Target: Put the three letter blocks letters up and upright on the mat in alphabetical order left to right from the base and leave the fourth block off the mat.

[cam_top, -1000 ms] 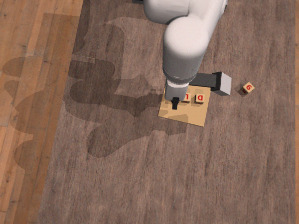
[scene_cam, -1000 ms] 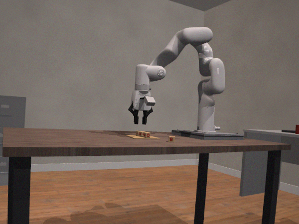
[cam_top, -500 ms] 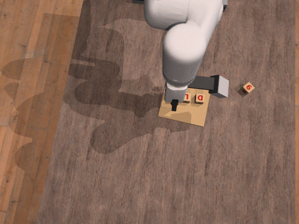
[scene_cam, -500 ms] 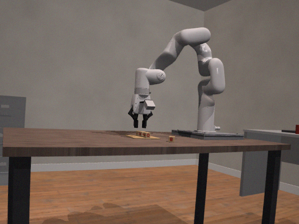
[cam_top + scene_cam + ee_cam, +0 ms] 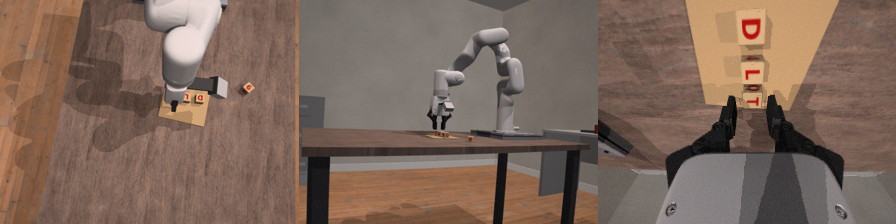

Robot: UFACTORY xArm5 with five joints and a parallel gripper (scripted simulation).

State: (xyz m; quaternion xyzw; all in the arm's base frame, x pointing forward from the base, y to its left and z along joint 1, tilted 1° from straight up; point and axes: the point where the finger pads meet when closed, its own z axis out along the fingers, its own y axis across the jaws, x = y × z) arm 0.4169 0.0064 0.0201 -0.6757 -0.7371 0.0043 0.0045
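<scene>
My hand is 4 cm to the right of the tan mat and 5 cm above it.
</scene>
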